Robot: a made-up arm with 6 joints. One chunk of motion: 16 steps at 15 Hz.
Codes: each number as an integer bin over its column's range. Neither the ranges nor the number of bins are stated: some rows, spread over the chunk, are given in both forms.
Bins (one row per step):
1: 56 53 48 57 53 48
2: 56 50 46 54 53 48
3: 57 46 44 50 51 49
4: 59 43 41 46 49 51
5: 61 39 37 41 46 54
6: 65 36 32 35 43 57
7: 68 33 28 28 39 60
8: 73 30 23 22 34 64
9: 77 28 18 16 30 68
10: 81 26 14 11 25 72
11: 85 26 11 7 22 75
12: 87 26 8 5 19 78
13: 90 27 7 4 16 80
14: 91 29 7 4 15 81
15: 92 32 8 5 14 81
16: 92 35 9 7 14 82
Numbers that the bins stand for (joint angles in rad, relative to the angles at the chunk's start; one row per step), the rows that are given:
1: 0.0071 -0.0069 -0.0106 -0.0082 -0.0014 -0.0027
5: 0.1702 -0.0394 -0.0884 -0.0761 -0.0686 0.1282
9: 0.6922 -0.0649 -0.2227 -0.1821 -0.2221 0.4336
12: 1.0185 -0.0696 -0.2934 -0.2288 -0.3277 0.6518
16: 1.1816 -0.0487 -0.2864 -0.2203 -0.3757 0.7391
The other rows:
2: 0.0071 -0.0138 -0.0247 -0.0209 -0.0014 -0.0027
3: 0.0397 -0.0231 -0.0389 -0.0379 -0.0206 0.0191
4: 0.1049 -0.0301 -0.0601 -0.0548 -0.0398 0.0627
6: 0.3007 -0.0464 -0.1237 -0.1015 -0.0974 0.1936
7: 0.3986 -0.0533 -0.1520 -0.1312 -0.1358 0.2591
8: 0.5617 -0.0603 -0.1874 -0.1567 -0.1837 0.3464
10: 0.8227 -0.0696 -0.2510 -0.2033 -0.2701 0.5209
11: 0.9532 -0.0696 -0.2722 -0.2203 -0.2989 0.5864
13: 1.1164 -0.0673 -0.3005 -0.2330 -0.3565 0.6955
14: 1.1490 -0.0626 -0.3005 -0.2330 -0.3661 0.7173
15: 1.1816 -0.0557 -0.2934 -0.2288 -0.3757 0.7173

